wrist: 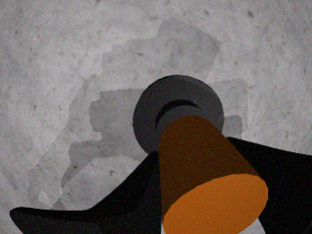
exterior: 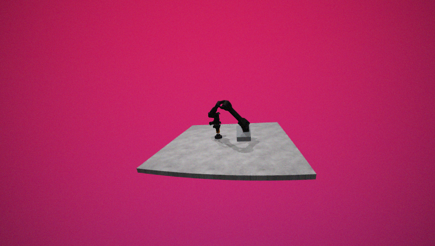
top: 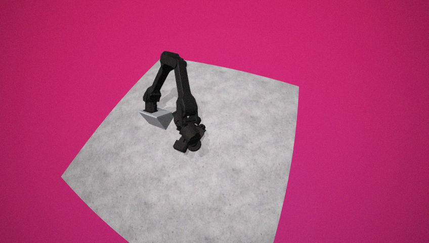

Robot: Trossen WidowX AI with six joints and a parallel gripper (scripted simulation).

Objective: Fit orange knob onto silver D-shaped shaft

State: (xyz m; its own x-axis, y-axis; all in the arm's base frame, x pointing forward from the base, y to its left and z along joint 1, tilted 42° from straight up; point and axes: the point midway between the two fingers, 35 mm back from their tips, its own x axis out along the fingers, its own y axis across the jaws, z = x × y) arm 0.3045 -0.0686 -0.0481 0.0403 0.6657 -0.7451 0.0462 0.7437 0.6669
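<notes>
Now: the orange knob 3 cm above my gripper tip. From my gripper tip the other things lie so: round dark pedestal: 4 cm below.
</notes>
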